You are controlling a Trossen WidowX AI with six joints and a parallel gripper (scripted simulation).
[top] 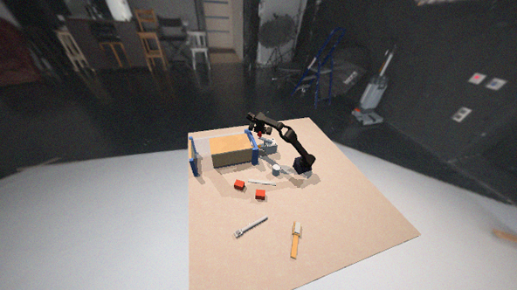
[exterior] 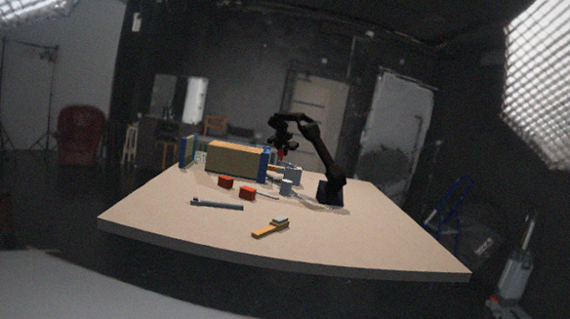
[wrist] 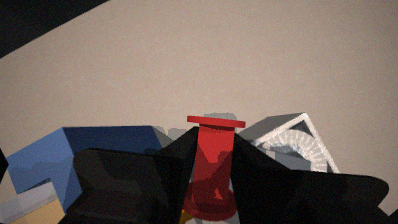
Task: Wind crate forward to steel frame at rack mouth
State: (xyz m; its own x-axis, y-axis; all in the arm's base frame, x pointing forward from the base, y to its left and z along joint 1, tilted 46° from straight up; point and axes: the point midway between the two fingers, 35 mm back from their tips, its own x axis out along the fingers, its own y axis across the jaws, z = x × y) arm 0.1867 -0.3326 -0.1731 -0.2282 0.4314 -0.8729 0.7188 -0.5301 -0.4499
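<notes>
My gripper tip is 4 cm to the right of the winch handle, 3 cm above it and 1 cm past it. Round my gripper tip: grey winch (10 cm below, 8 cm to the left, 7 cm behind); then red knob (1 cm to the left, 1 cm ahead); then blue steel frame (11 cm ahead, 6 cm to the left, 3 cm below).
</notes>
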